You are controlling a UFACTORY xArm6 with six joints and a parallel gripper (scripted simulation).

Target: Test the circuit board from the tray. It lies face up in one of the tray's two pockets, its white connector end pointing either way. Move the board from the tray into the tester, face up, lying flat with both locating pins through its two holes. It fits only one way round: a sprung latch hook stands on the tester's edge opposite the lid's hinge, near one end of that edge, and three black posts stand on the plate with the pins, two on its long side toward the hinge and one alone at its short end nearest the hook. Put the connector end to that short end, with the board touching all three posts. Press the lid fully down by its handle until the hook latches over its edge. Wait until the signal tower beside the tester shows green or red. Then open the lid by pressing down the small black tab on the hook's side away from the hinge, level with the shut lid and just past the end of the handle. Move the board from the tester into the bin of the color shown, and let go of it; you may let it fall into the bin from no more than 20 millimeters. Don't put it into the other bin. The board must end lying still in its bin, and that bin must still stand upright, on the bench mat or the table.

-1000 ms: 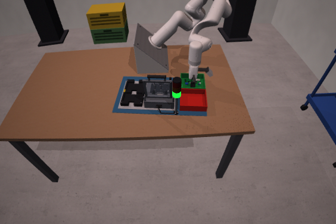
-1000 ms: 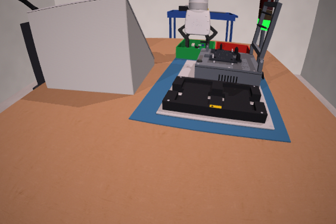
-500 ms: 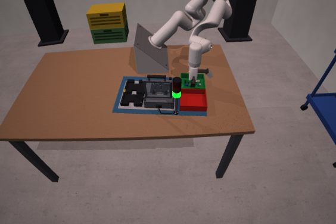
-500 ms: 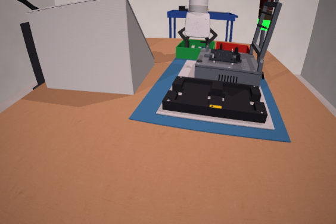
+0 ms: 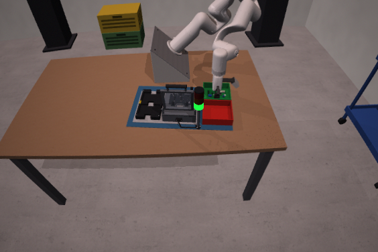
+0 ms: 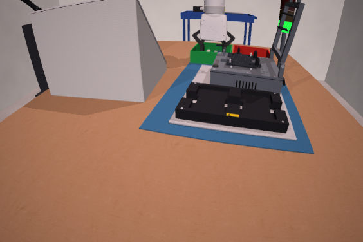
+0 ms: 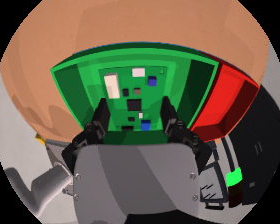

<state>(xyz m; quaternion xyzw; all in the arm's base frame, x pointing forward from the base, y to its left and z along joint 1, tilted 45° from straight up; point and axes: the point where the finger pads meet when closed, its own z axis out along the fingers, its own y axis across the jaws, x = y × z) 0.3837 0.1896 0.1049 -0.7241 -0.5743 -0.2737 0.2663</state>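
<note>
My gripper is now 10 mm above the green bin. The rest, counted from my hand: latch hook 150 mm to the right, 60 mm above, 20 mm ahead; green circuit board 10 mm below; red bin 150 mm ahead, 30 mm to the right, 10 mm below.
</note>
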